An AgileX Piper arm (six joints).
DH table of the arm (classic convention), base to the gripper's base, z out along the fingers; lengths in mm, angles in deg. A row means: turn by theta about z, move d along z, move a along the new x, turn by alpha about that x. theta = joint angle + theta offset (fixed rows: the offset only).
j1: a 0, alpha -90, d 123, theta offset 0
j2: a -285.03, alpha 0, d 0, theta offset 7.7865
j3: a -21.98, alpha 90, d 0, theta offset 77.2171
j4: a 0, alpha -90, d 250.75, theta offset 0
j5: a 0, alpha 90, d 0, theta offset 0
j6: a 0, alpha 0, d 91, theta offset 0
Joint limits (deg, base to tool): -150..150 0..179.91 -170..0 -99.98..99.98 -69.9..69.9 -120..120
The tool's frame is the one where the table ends.
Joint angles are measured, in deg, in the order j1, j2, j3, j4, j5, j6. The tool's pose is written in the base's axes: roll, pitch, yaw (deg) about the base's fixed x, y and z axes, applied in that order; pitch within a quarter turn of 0, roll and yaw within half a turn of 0; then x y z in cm. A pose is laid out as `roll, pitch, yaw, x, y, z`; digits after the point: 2 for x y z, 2 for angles.
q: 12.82, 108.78, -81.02, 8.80, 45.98, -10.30
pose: 175.34, 21.99, -162.72, 38.83, 9.86, 21.71
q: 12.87, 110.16, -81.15, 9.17, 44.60, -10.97
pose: 175.35, 22.18, -162.39, 39.26, 10.02, 20.88
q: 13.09, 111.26, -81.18, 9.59, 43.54, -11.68
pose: 175.30, 22.24, -161.87, 39.54, 10.27, 20.18
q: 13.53, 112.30, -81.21, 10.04, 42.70, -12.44
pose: 175.22, 22.15, -161.08, 39.72, 10.66, 19.51
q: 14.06, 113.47, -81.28, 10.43, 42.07, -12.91
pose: 175.04, 21.74, -160.46, 39.86, 11.12, 18.74
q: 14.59, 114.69, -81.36, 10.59, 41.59, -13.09
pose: 174.94, 21.10, -159.95, 39.97, 11.55, 17.92
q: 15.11, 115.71, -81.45, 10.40, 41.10, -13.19
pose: 175.15, 20.65, -159.25, 40.06, 11.94, 17.24
